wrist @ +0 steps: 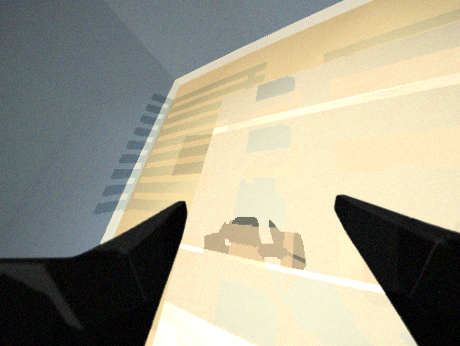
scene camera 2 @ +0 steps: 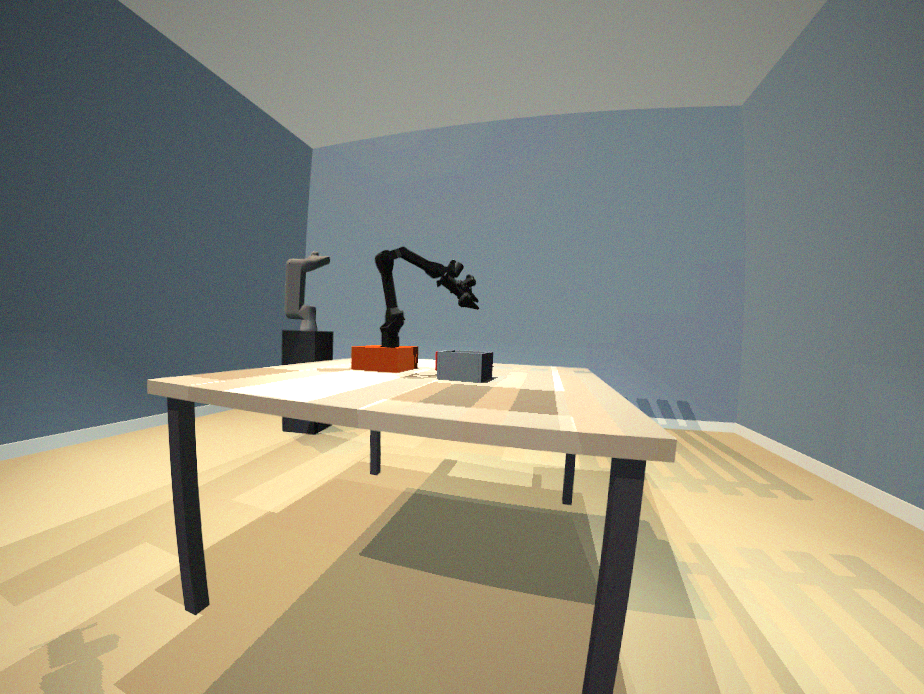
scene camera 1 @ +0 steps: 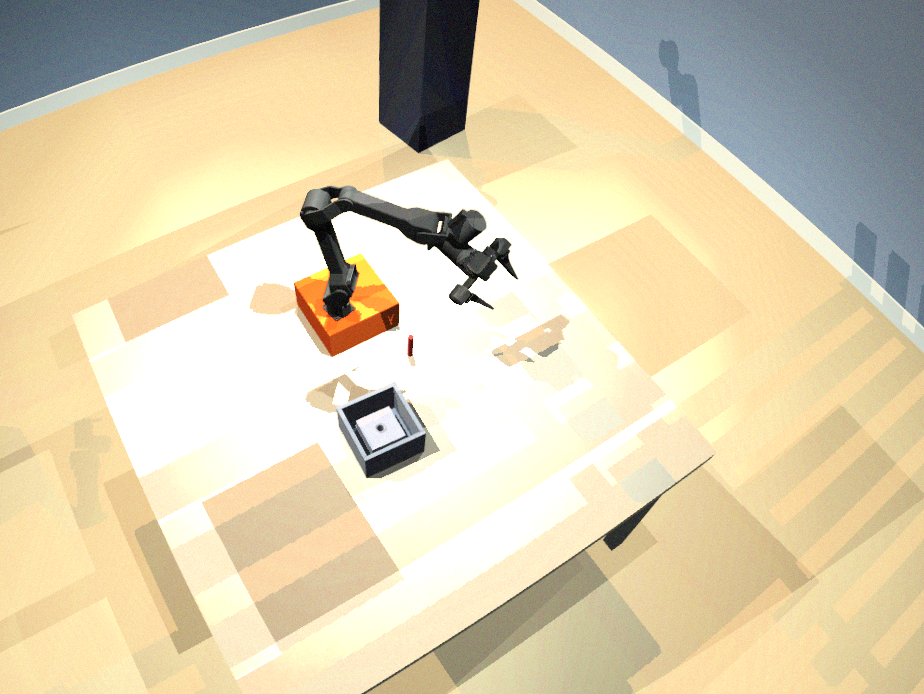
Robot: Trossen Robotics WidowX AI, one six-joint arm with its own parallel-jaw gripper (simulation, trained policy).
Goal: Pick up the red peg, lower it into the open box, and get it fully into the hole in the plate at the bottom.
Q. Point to a grey box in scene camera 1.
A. At 390,396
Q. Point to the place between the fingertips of my gripper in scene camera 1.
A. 505,294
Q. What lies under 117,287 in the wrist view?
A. My gripper.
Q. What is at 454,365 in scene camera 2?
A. A grey box.
